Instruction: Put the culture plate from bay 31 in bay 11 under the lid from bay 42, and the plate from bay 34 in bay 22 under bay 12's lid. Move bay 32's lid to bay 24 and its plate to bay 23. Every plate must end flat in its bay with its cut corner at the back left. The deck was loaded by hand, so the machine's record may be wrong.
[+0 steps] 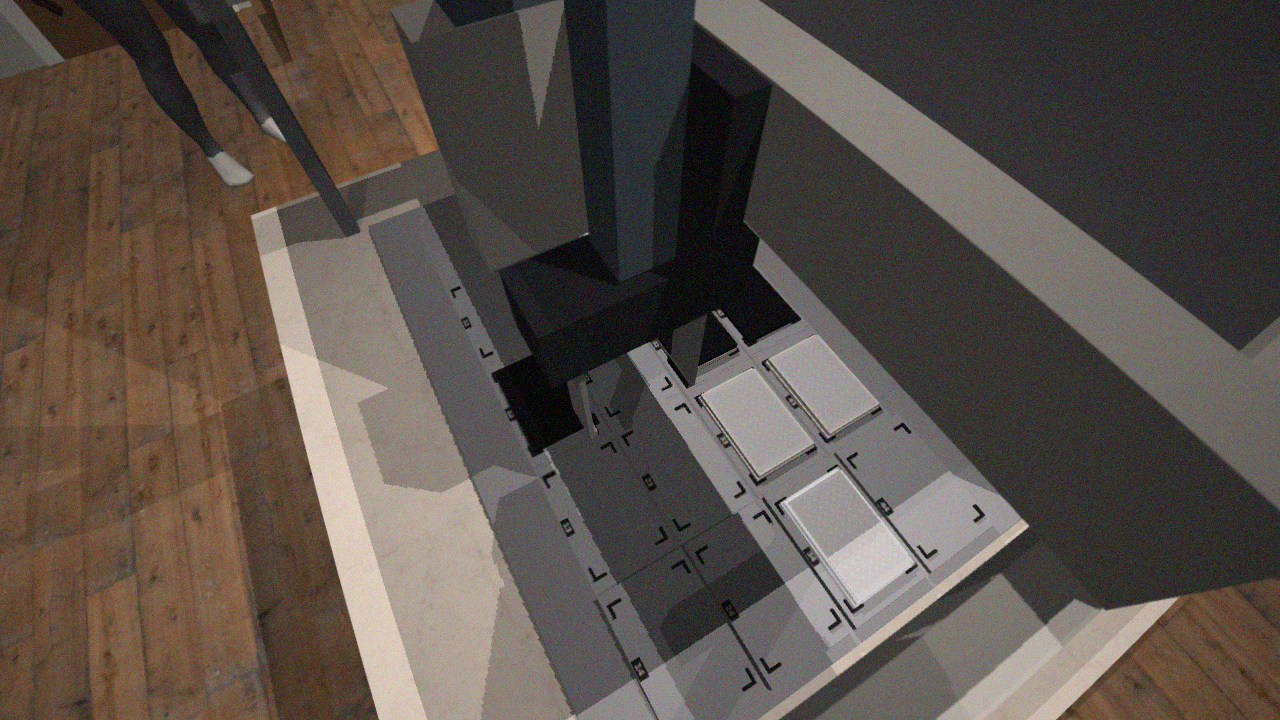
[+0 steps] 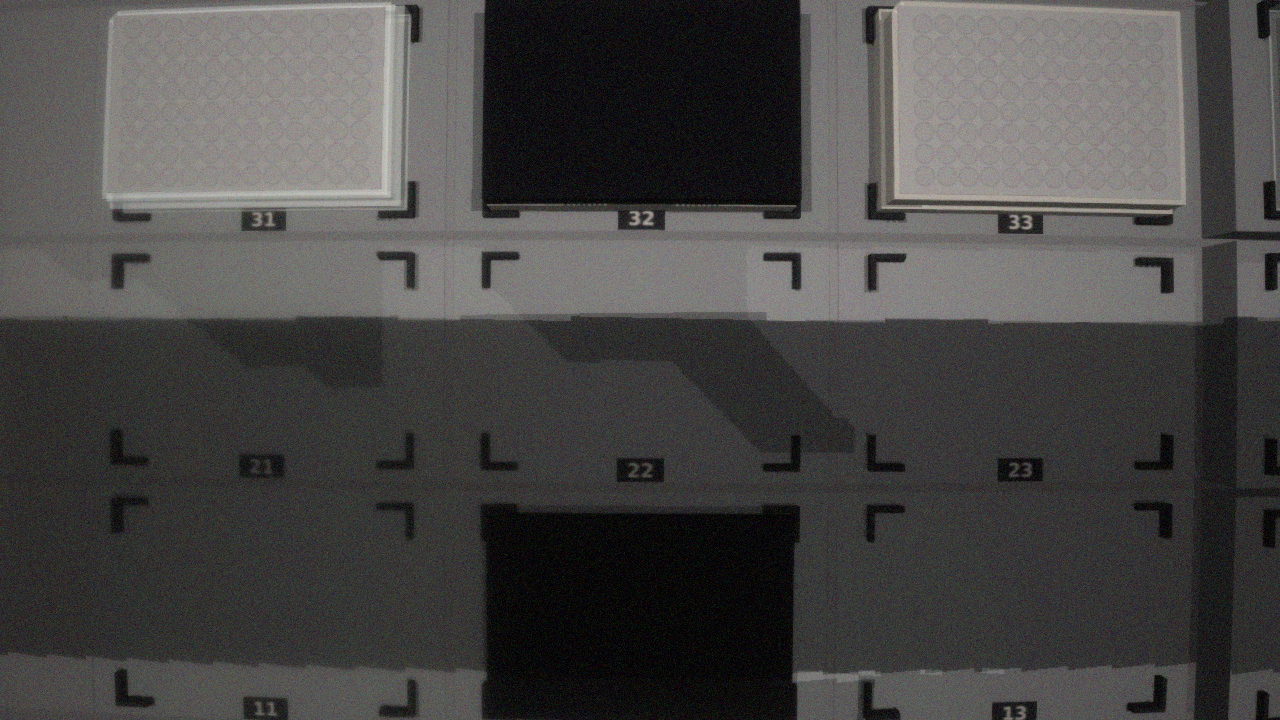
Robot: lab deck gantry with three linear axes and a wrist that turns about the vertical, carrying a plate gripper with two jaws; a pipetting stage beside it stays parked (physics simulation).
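Places are measured from the robot's base along level axes (x ahead, y left, z up), in metres.
Pixels of known places: gripper, fingertip midpoint: point(image 1: 634, 396); robot's base at its link origin: point(image 1: 453, 291) point(image 2: 128, 695).
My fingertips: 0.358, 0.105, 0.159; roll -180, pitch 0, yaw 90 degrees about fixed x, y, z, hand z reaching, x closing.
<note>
Ahead of a thing's pixels: the offset from my fingertips to its top centre, as dx, dy, dz. "pt": to the spot under its first point.
My gripper point(image 1: 640, 386) is open, its two jaws wide apart with nothing between them, above the deck near bay 22. Bay 22 @[pt -0.136, +0.026, -0.159] point(image 2: 626, 407), bay 11 @[pt -0.294, -0.060, -0.159] point(image 2: 264, 600) and bay 23 @[pt +0.033, +0.035, -0.159] point(image 2: 1020, 385) point(image 1: 684, 463) hold nothing. A black lid @[-0.130, -0.062, -0.151] point(image 1: 535, 407) point(image 2: 640, 595) covers bay 12. A black lidded stack @[-0.130, +0.152, -0.142] point(image 1: 721, 342) point(image 2: 640, 102) stands in bay 32. A pale plate @[-0.294, +0.152, -0.145] point(image 2: 250, 107) stands in bay 31. A pale plate @[+0.198, +0.152, -0.130] point(image 1: 848, 535) lies in bay 34. A black lid @[-0.130, +0.259, -0.151] point(image 1: 768, 307) at bay 42 is partly hidden. Bay 24 @[pt +0.199, +0.048, -0.144] point(image 1: 769, 586) is empty. Cut corners are not readable.
Pale stacks stand in bay 33 @[pt +0.036, +0.150, -0.145] point(image 1: 756, 420) point(image 2: 1038, 102) and bay 43 @[pt +0.040, +0.255, -0.145] point(image 1: 823, 385). The gripper's dark column point(image 1: 637, 134) hides part of the deck's far end. A large grey beam point(image 1: 984, 340) runs along the right. Legs of a figure point(image 1: 165, 80) show at upper left.
</note>
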